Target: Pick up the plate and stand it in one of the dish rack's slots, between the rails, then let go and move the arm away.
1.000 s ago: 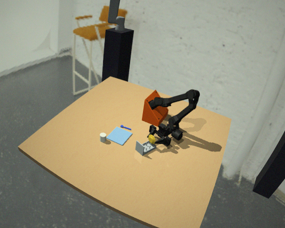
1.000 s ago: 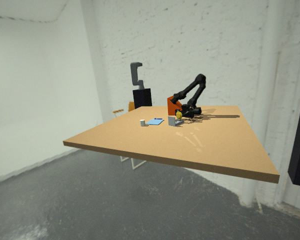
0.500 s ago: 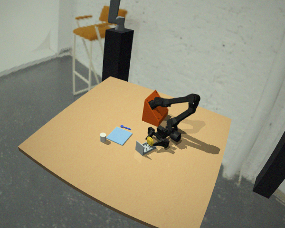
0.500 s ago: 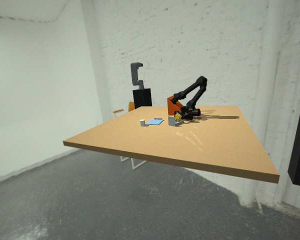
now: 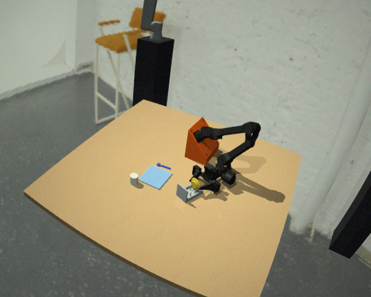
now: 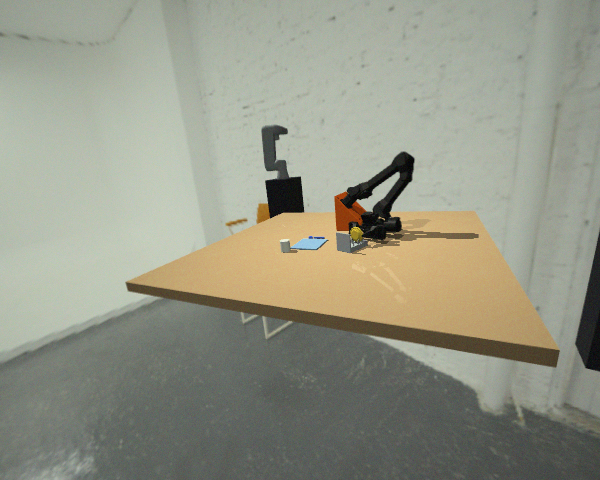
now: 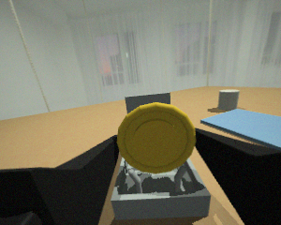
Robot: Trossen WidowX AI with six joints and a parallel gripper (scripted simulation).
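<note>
The yellow plate lies 1 cm behind my gripper tip. From my gripper tip the other things lie so: light blue mat 4 cm ahead, 22 cm to the right, 5 cm below; grey dish rack 2 cm ahead, 3 cm below; blue spoon 7 cm behind, 25 cm to the right, 5 cm below.
</note>
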